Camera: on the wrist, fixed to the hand. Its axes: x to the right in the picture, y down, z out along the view.
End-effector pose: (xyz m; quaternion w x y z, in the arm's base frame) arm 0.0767 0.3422 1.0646 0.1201 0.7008 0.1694 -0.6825
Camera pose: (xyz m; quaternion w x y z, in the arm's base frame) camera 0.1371 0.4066 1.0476 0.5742 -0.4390 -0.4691 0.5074
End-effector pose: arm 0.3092 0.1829 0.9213 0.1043 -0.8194 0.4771 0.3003
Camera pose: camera 0.3772 0.1475 0.9683 0.4161 -0.8881 -0.1860 -0.0597
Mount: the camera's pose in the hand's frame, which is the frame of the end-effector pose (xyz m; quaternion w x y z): 0.0224 -0.0335 -0.0804 0.6644 0.2209 0.0977 -0.7072
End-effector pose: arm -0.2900 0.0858 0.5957 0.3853 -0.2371 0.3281 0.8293
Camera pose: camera -0.2653 0.0545 0.5151 0.8628 -0.3855 0.2712 0.1829
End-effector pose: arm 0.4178 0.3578 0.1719 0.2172 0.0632 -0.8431 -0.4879
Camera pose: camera 0.4286 0.2694 0.1848 0.1323 -0.7339 0.6020 0.2854
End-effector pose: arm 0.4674 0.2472 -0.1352 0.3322 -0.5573 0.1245 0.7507
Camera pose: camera 0.5458 0.2355 -0.1776 0.8626 -0.4583 -0.1131 0.1819
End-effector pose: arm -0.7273 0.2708 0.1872 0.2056 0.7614 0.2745 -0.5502
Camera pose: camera -0.6851 0.3502 0.1905 0.4475 -0.4109 -0.6194 0.4972
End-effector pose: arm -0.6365 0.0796 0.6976 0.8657 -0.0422 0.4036 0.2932
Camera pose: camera -0.6613 0.0377 0.6220 0.7524 -0.1509 0.3877 -0.5107
